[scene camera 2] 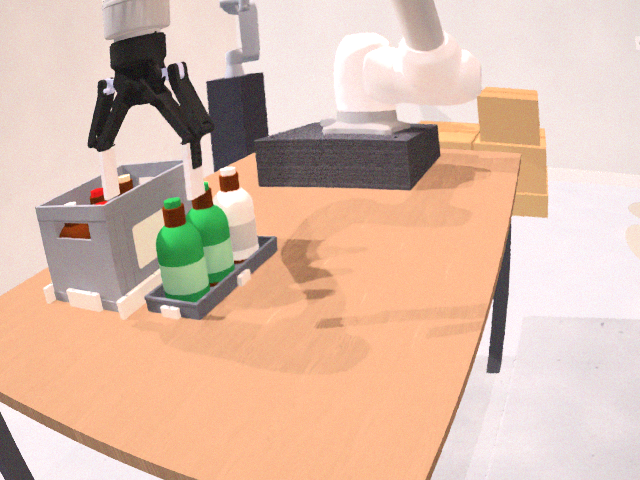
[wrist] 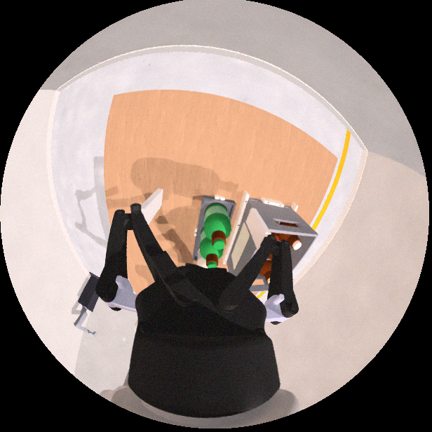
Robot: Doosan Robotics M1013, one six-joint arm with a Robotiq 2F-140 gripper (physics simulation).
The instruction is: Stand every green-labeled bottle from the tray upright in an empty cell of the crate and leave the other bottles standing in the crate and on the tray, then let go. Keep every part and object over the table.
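Where they show: gripper, fingertip midpoint: (scene camera 2: 150,196); arm's base at its link origin: (scene camera 2: 368,129).
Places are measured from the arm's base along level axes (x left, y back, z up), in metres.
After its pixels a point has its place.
Note:
Two green-labeled bottles with green caps stand upright on the dark tray (scene camera 2: 192,310) @(x 0.065, y -0.843, z -0.094 m) (wrist: 230,204): the front one (scene camera 2: 180,253) @(x 0.044, y -0.822, z -0.018 m) (wrist: 217,222) and the second (scene camera 2: 216,227) @(x 0.044, y -0.729, z -0.012 m) (wrist: 210,246) behind it. A white bottle (scene camera 2: 238,217) @(x 0.028, y -0.645, z -0.025 m) with a white cap stands at the tray's far end. The grey crate (scene camera 2: 77,263) @(x -0.149, y -0.885, z -0.031 m) (wrist: 265,215) beside the tray holds brown bottles; a red cap (scene camera 2: 97,193) @(x -0.198, y -0.767, z 0.051 m), a tan cap (scene camera 2: 124,178) @(x -0.209, y -0.679, z 0.052 m) and a white cap (wrist: 297,245) show. My gripper (scene camera 2: 153,198) @(x 0.078, y -0.902, z 0.091 m) (wrist: 206,205) is open and empty, at about bottle-cap height in scene camera 2, one finger over the crate. Most crate cells are hidden.
White blocks (scene camera 2: 84,299) @(x -0.140, y -0.896, z -0.089 m) stand along the crate's base, and small ones (scene camera 2: 170,311) @(x 0.029, y -0.855, z -0.097 m) at the tray. The arm's dark base block (scene camera 2: 336,162) @(x -0.011, y -0.182, z -0.047 m) stands at the far part of the table (scene camera 2: 310,403) @(x 0.312, y -0.968, z -0.109 m). Cardboard boxes (scene camera 2: 509,118) and a dark pedestal (scene camera 2: 237,118) stand beyond the table.

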